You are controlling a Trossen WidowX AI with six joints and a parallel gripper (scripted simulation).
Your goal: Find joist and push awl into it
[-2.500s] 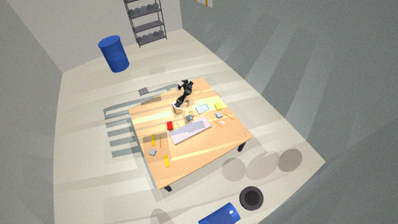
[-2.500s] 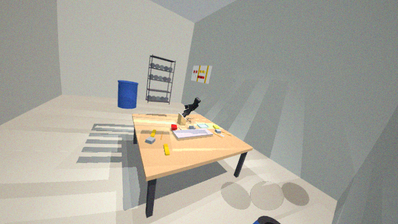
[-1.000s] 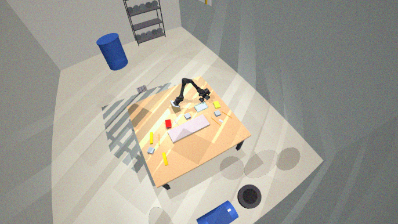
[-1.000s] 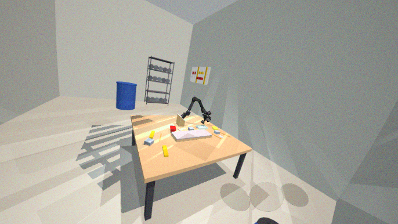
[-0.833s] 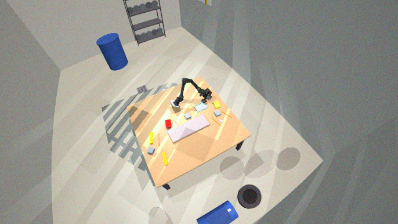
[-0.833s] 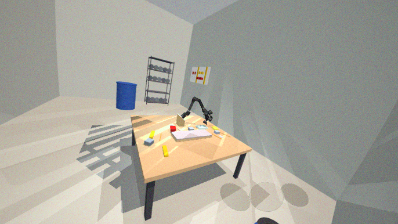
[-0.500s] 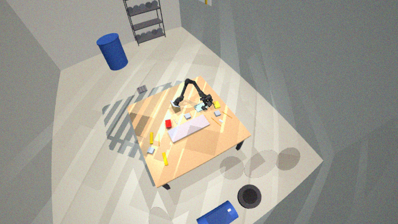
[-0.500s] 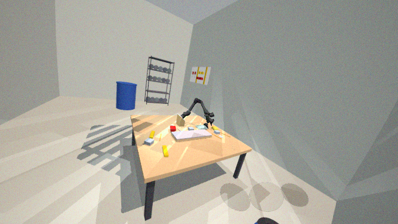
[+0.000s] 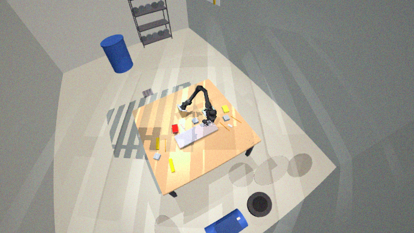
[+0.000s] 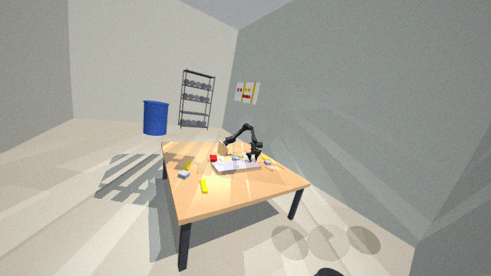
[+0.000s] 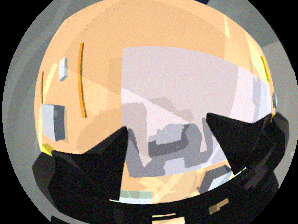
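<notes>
Right now my gripper tip is 220 mm past the red stud finder, 390 mm to the left of it and 40 mm above it. From my gripper tip the other things lie so: yellow block (100 mm behind, 320 mm to the left, 40 mm below); awl (180 mm behind, 290 mm to the right, 50 mm below); light blue tray (210 mm behind, 130 mm to the left, 40 mm below).
</notes>
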